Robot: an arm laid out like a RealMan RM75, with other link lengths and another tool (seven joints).
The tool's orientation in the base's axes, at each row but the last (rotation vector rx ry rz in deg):
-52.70, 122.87, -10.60
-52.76, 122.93, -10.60
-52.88, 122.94, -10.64
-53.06, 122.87, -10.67
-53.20, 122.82, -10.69
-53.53, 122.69, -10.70
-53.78, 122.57, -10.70
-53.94, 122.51, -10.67
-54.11, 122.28, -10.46
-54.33, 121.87, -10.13
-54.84, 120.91, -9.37
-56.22, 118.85, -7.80
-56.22, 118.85, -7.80
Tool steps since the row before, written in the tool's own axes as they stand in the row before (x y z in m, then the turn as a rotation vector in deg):
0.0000, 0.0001, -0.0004, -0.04, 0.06, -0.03
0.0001, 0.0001, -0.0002, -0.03, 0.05, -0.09
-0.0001, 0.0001, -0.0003, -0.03, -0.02, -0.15
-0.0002, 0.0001, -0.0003, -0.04, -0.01, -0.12
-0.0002, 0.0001, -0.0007, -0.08, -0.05, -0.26
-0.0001, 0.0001, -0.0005, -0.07, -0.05, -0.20
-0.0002, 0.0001, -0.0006, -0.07, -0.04, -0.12
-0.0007, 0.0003, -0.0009, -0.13, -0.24, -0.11
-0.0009, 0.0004, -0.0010, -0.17, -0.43, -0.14
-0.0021, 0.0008, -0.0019, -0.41, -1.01, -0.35
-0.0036, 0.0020, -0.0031, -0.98, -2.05, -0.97
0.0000, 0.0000, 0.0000, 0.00, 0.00, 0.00
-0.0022, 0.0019, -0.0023, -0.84, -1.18, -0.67
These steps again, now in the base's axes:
-0.0003, 0.0000, 0.0002, -0.04, 0.07, 0.02
-0.0002, 0.0000, 0.0000, -0.08, 0.04, 0.06
-0.0002, 0.0001, 0.0002, -0.08, -0.02, 0.13
-0.0002, 0.0002, 0.0003, -0.06, 0.00, 0.11
-0.0005, 0.0001, 0.0006, -0.12, -0.02, 0.25
-0.0004, 0.0001, 0.0004, -0.08, -0.02, 0.20
-0.0004, 0.0001, 0.0005, -0.03, 0.00, 0.14
-0.0005, 0.0005, 0.0009, 0.11, -0.10, 0.25
-0.0006, 0.0007, 0.0011, 0.22, -0.21, 0.37
-0.0009, 0.0017, 0.0022, 0.50, -0.50, 0.90
-0.0019, 0.0033, 0.0035, 0.88, -0.97, 2.09
0.0000, 0.0000, 0.0000, 0.00, 0.00, 0.00
-0.0020, 0.0023, 0.0021, 0.53, -0.39, 1.45

